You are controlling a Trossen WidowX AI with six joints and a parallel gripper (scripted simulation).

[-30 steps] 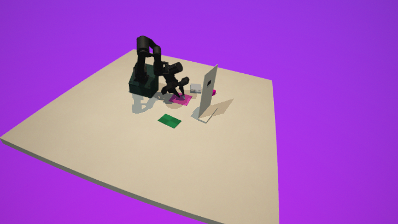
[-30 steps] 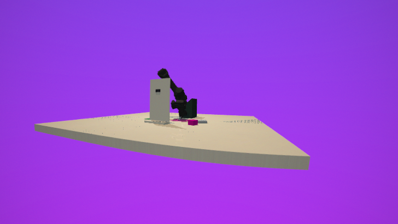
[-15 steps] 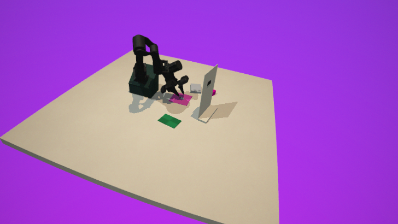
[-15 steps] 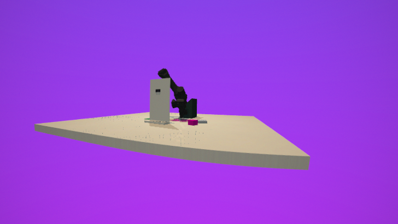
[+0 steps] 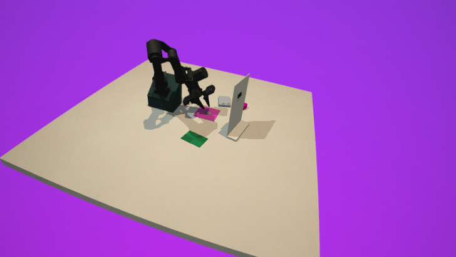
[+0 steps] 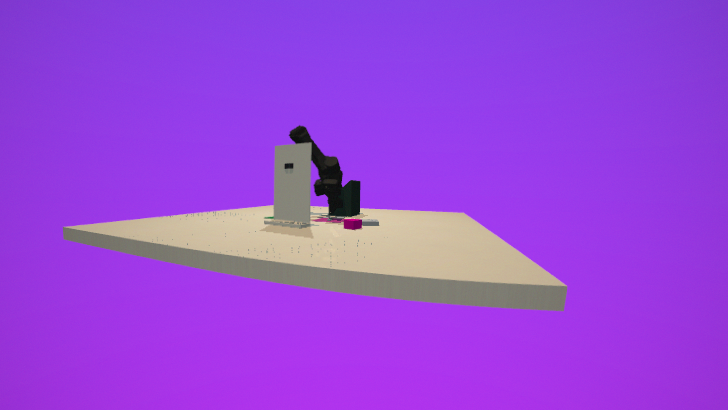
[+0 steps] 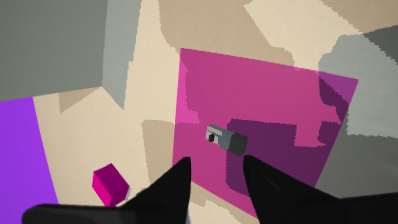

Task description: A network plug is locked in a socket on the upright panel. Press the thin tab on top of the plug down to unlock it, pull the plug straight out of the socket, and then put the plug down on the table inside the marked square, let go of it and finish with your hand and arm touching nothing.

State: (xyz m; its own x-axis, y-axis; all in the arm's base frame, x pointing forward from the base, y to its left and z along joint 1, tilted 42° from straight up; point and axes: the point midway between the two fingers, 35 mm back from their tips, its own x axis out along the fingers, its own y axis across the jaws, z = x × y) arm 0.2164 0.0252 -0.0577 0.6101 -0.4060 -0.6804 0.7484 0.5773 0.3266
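The grey network plug is 30 mm below my gripper tip and 10 mm ahead of it. Also, from my gripper tip: magenta marked square 30 mm below; upright grey panel 190 mm ahead, 90 mm above, 70 mm to the right.
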